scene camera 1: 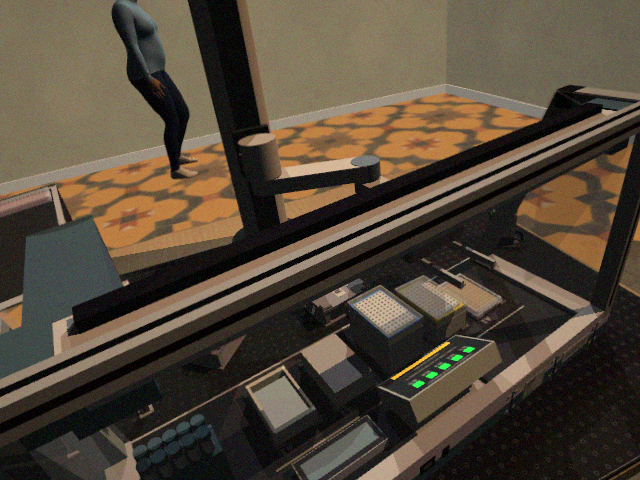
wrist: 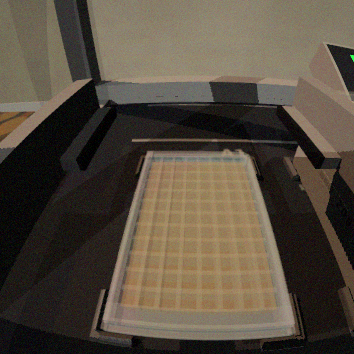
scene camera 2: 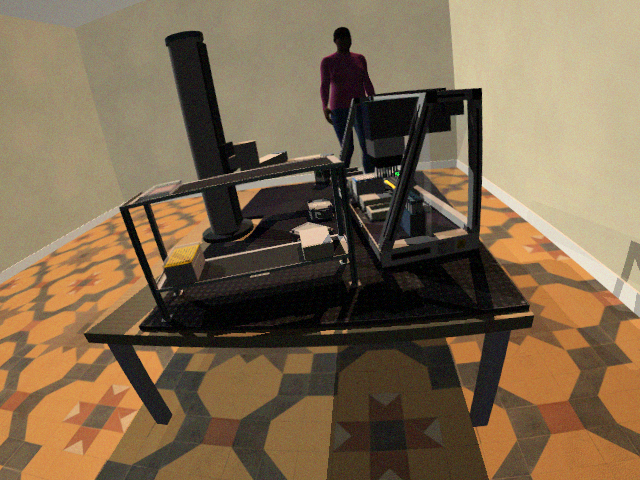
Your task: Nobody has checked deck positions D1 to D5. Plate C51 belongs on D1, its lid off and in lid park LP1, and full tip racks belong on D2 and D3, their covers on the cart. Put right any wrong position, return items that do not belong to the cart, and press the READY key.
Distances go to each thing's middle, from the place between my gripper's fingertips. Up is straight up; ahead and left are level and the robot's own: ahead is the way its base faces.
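Scene:
As for the tan well plate (wrist: 198,259), my hand is 20 mm past it and 10 mm to the left of it, and it is also 70 mm above the plate.

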